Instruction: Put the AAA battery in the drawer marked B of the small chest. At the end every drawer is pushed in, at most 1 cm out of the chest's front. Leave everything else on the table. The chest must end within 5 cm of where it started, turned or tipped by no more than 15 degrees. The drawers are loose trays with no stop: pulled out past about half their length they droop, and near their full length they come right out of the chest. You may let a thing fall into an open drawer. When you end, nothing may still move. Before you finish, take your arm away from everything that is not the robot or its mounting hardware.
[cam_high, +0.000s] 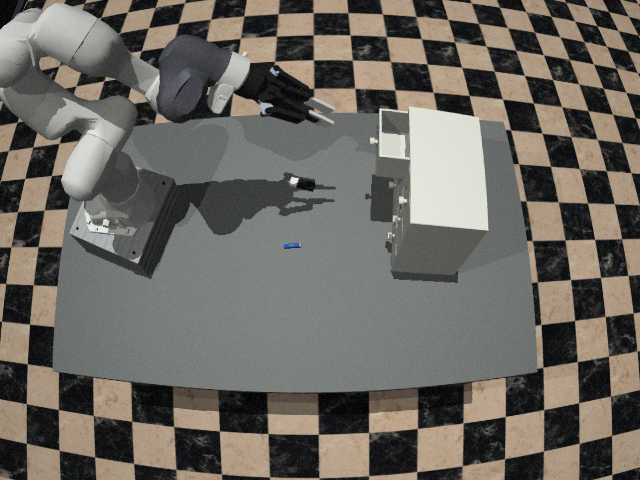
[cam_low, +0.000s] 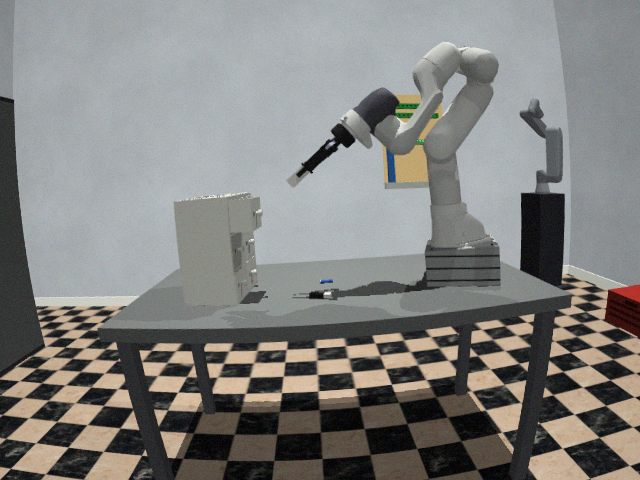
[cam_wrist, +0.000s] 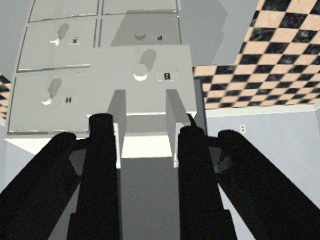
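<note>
My hand is 9 cm past the blue AAA battery, 16 cm to the left of it and 37 cm above it. Round my hand: black-and-white block: 5 cm behind, 1 cm to the left, 37 cm below; drawer: 21 cm ahead, 4 cm to the right, 12 cm below.
</note>
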